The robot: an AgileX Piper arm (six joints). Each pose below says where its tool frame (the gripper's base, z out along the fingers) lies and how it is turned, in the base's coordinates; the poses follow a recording.
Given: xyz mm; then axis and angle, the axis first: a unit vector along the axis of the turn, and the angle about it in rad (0 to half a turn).
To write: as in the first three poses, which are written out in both.
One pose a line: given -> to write
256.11 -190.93 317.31 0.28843 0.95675 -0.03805 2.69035 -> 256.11 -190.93 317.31 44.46 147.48 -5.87
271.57 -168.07 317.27 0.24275 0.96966 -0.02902 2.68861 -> 271.57 -168.07 317.27 37.39 149.37 -4.47
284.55 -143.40 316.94 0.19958 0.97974 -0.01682 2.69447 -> 284.55 -143.40 316.94 30.81 151.25 -2.60
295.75 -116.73 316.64 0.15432 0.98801 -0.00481 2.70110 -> 295.75 -116.73 316.64 23.88 152.91 -0.74
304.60 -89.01 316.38 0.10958 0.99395 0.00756 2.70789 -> 304.60 -89.01 316.38 17.00 154.21 1.17
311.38 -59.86 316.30 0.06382 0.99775 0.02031 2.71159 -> 311.38 -59.86 316.30 9.92 155.01 3.16
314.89 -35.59 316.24 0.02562 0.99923 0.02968 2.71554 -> 314.89 -35.59 316.24 3.99 155.47 4.62
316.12 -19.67 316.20 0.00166 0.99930 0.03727 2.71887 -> 316.12 -19.67 316.20 0.26 155.67 5.81
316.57 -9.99 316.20 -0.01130 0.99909 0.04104 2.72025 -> 316.57 -9.99 316.20 -1.76 155.72 6.40
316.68 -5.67 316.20 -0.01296 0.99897 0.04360 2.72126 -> 316.68 -5.67 316.20 -2.02 155.76 6.80
